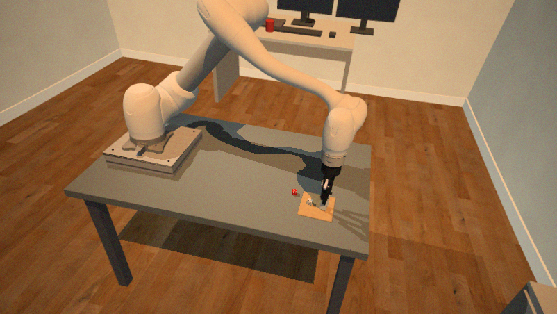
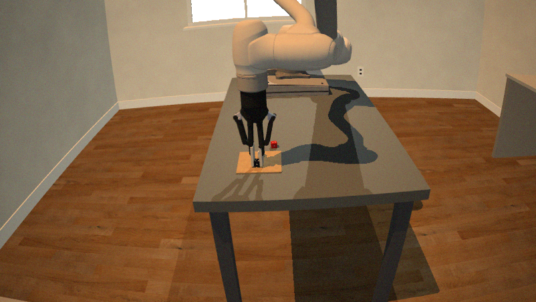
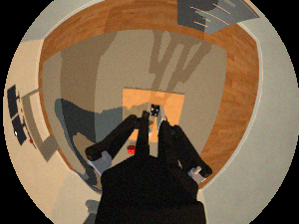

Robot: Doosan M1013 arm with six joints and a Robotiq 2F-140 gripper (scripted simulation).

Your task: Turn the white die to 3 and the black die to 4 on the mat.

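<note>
The black die is 3 cm below my hand. Also, from my hand: white die 6 cm behind, 3 cm below, 2 cm to the left; then orange mat 4 cm below, 3 cm behind, 1 cm to the left; then red die 12 cm behind, 8 cm to the left, 3 cm below.
</note>
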